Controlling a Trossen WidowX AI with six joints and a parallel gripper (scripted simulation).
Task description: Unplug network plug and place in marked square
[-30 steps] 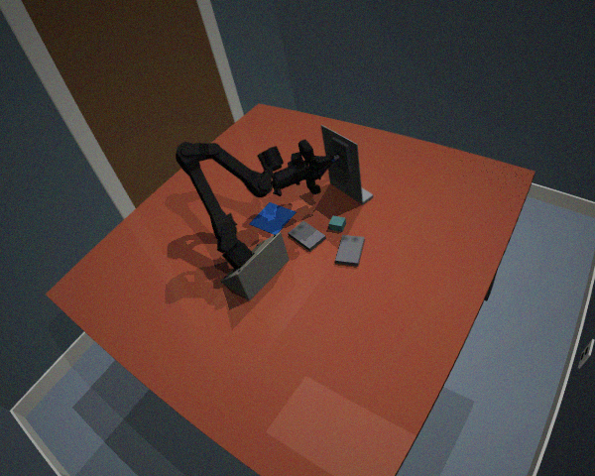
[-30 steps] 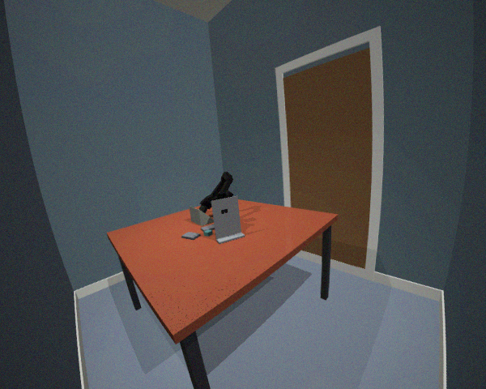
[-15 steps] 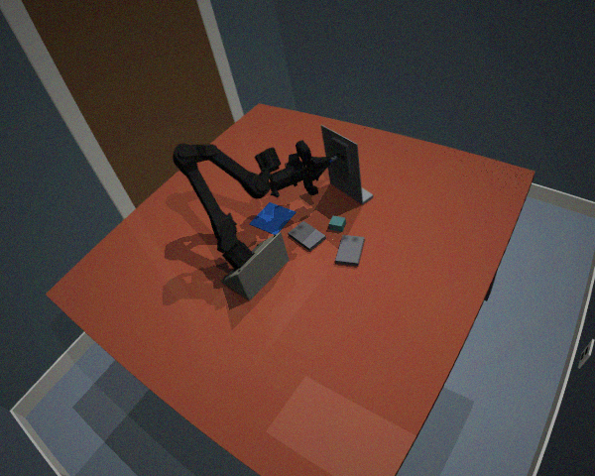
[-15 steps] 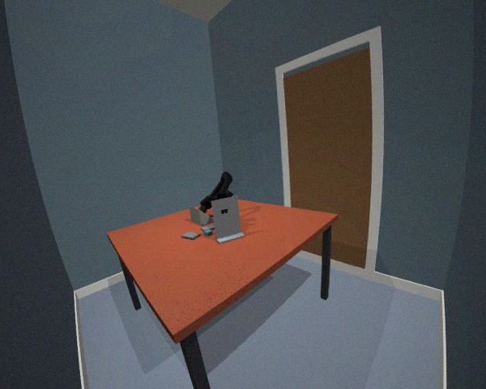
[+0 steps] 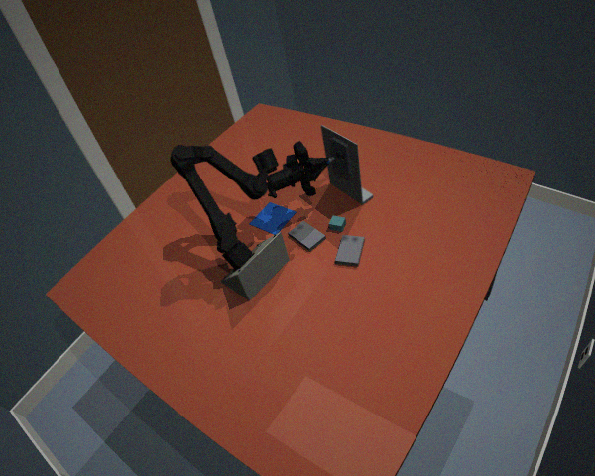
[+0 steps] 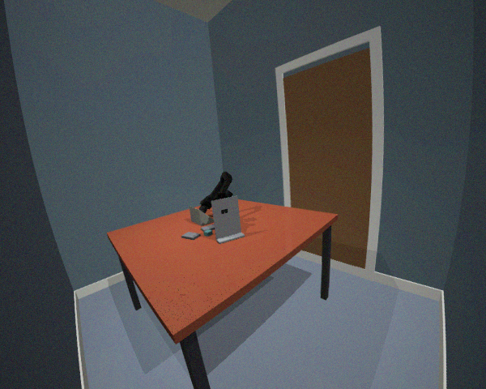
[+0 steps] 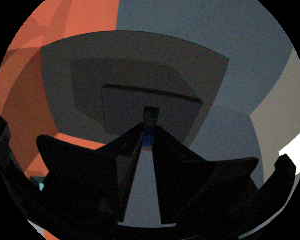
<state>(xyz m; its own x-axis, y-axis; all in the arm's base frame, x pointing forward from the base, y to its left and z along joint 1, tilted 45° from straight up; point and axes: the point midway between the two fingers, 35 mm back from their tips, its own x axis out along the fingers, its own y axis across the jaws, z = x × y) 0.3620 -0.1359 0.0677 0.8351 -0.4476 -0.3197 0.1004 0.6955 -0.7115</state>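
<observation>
Right now my gripper tip is 170 mm past the blue marked square, 150 mm to the right of it and 170 mm above it. Round my gripper tip: network plug: right at my gripper tip; grey upright panel: 50 mm ahead, 30 mm to the right, 60 mm below.
</observation>
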